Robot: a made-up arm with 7 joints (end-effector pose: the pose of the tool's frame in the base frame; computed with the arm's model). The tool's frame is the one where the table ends.
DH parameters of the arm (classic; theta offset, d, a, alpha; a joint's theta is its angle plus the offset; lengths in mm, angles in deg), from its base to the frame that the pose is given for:
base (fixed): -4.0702 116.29 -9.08 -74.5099
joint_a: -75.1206 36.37 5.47 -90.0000
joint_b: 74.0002 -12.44 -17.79 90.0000
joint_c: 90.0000 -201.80 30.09 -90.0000
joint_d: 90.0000 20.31 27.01 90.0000
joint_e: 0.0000 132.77 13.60 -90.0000
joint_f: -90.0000 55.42 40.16 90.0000
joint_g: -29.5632 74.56 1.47 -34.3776
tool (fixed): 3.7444 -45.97 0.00 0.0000
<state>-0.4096 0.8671 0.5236 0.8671 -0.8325 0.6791 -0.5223</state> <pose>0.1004 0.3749 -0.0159 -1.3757 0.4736 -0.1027</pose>
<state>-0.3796 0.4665 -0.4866 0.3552 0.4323 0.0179 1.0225</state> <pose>0.2183 0.0882 -0.0975 0.4094 -0.0197 0.0000</pose>
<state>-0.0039 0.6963 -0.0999 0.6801 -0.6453 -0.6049 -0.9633</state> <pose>0.0443 0.2966 -0.0708 -0.4954 0.6977 -0.9881</pose>
Working (the frame after each row of the table, in the pose's form):
after base (fixed): -0.0091 0.0006 0.1163 -1.2999 0.0462 -0.0607
after joint_a: -0.0053 0.0341 0.1311 -2.3286 0.3285 -1.8160
after joint_b: -0.0146 0.0478 0.1452 0.3616 0.7350 -1.5798
after joint_c: -0.0236 0.1749 -0.0142 -0.8763 0.3243 0.0631
after joint_d: -0.0385 0.2052 -0.0125 0.5989 2.4003 0.7009
after joint_e: 0.0338 0.2504 -0.1152 -0.8354 1.5083 2.1376
after joint_f: 0.0579 0.3143 -0.1098 0.2161 0.2372 0.2773
after joint_g: 0.0777 0.2997 -0.0394 -0.5209 0.6850 -1.0493

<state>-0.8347 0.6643 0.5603 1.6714 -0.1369 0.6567 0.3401</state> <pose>0.1408 0.2871 -0.1243 -1.0139 1.2543 0.9774</pose>
Working (the frame after each row of the table, in the pose's form):
after base (fixed): -0.0091 0.0006 0.1163 -1.2999 0.0462 -0.0607
after joint_a: -0.0096 0.0346 0.1304 -1.4420 0.4157 -2.6837
after joint_b: -0.0225 0.0517 0.1337 0.9588 0.0073 -1.4957
after joint_c: 0.1058 0.1671 0.0249 -1.0316 -0.9227 -0.1986
after joint_d: 0.0762 0.1749 0.0107 -0.6457 2.3498 0.5083
after joint_e: 0.1316 0.2360 -0.0943 -1.4031 1.5460 2.2970
after joint_f: 0.0963 0.2835 -0.1287 -0.4467 1.4308 0.6468
after joint_g: 0.1531 0.3313 -0.1224 -1.0485 1.2138 0.9271

